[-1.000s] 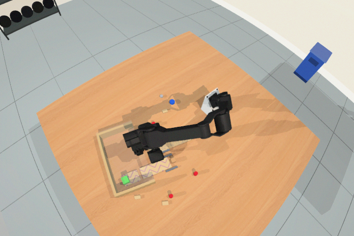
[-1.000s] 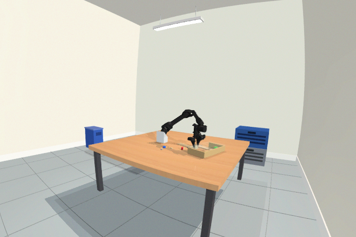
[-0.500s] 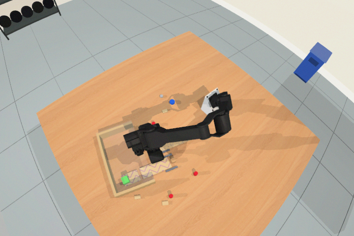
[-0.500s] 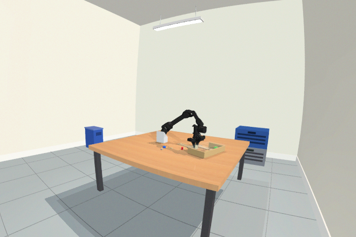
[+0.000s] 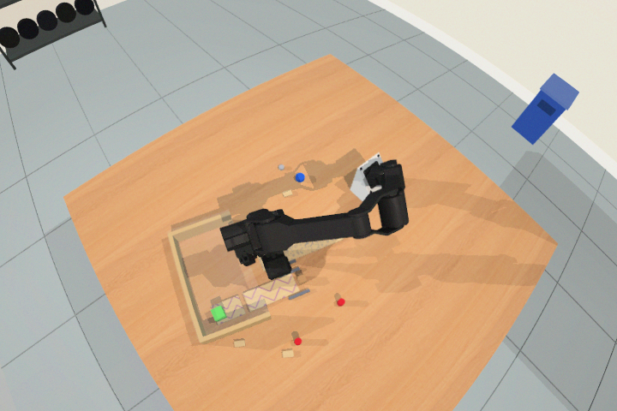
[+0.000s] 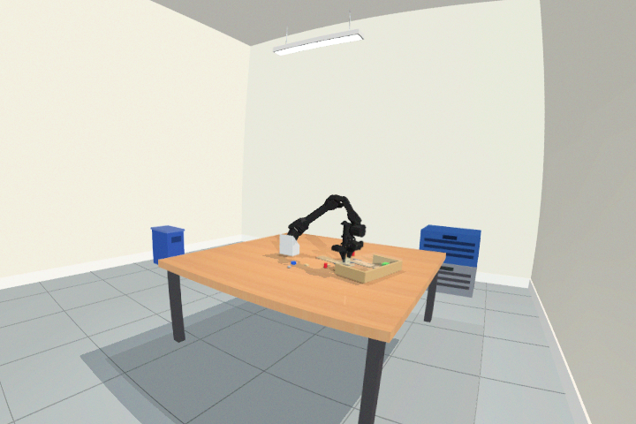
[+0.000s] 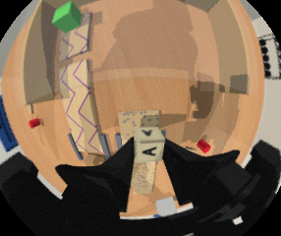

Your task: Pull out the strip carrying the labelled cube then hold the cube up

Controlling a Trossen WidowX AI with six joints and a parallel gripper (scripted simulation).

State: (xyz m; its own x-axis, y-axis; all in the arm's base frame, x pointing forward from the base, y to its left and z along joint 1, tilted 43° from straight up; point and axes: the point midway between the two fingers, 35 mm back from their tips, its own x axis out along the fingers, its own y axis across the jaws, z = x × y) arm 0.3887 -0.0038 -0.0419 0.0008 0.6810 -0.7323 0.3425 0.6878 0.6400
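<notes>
Now: gripper tip 9 cm past the speckled one-piece strip, 4 cm to the right of it and 2 cm above it. Also, from my gripper tip: labelled cube 1 cm above; then blue peg 25 cm behind, 14 cm to the right, 1 cm below; then grey peg 23 cm behind, 22 cm to the right, 2 cm below.
</notes>
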